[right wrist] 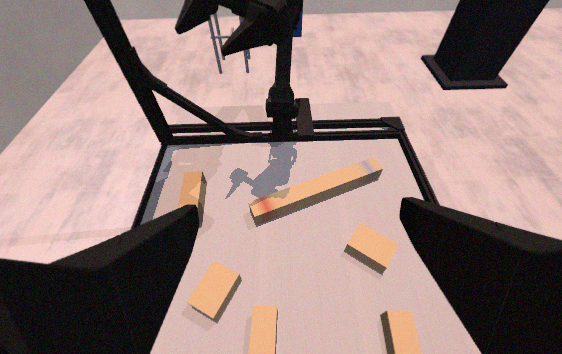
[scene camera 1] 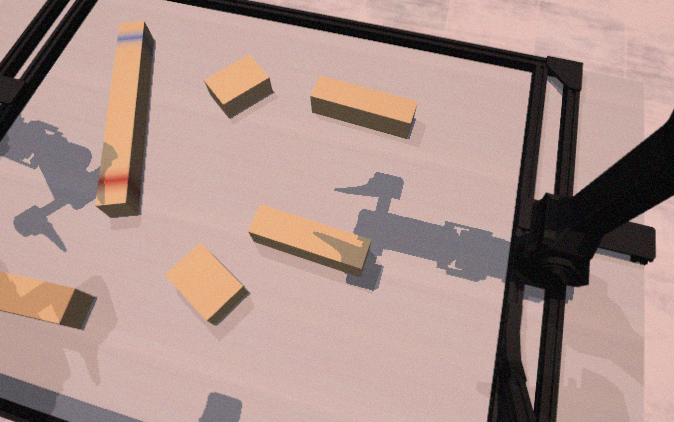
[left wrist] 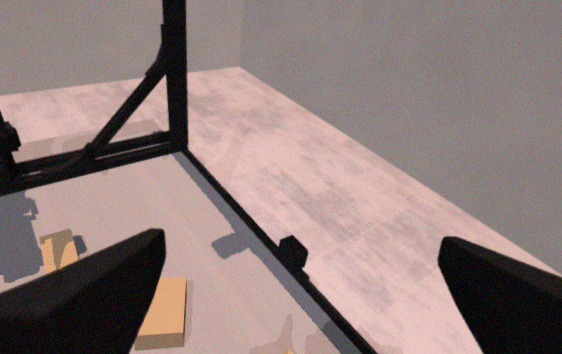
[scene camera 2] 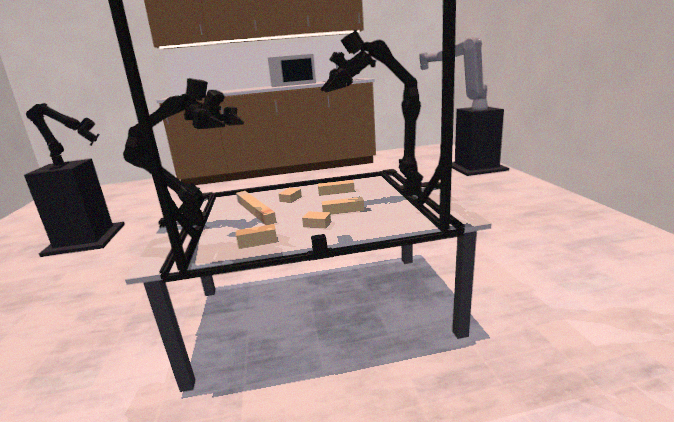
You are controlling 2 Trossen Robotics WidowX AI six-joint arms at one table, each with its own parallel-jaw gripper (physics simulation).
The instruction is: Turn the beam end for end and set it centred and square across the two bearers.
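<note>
The long beam lies flat on the table, its blue band towards the top of scene camera 1 and its red band towards the bottom. Two roughly parallel mid-length blocks, one farther back and one nearer, look like the bearers; they lie apart from the beam. My left gripper is open and empty, high above the table. My right gripper is open and empty, also high up.
Two short blocks, one near the back and one nearer the front, lie between beam and bearers. Another block lies near the front left. A black frame edges the table.
</note>
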